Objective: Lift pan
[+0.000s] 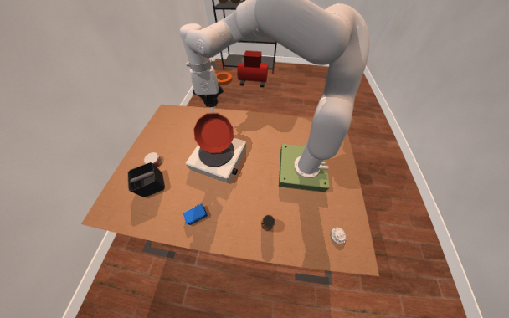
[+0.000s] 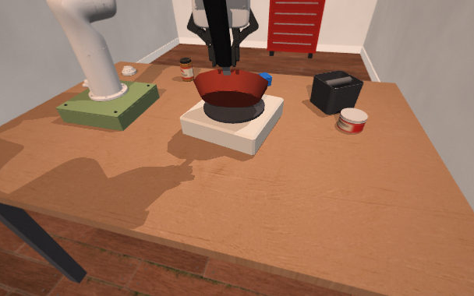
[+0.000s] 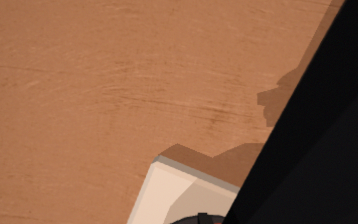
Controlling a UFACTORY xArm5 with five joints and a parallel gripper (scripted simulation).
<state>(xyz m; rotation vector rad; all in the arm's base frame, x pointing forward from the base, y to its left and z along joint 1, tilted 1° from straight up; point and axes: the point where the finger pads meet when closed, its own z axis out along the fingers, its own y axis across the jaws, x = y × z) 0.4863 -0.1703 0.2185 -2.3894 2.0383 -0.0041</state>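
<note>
The red pan is 7 cm below my hand, 5 cm to the left of it and 1 cm behind it. The rest, counted from my hand: blue block: 46 cm to the left, 25 cm below, 1 cm ahead; then hot plate: 23 cm below, 15 cm to the left, 4 cm behind; then white disc: 62 cm behind, 47 cm to the left, 26 cm below.
</note>
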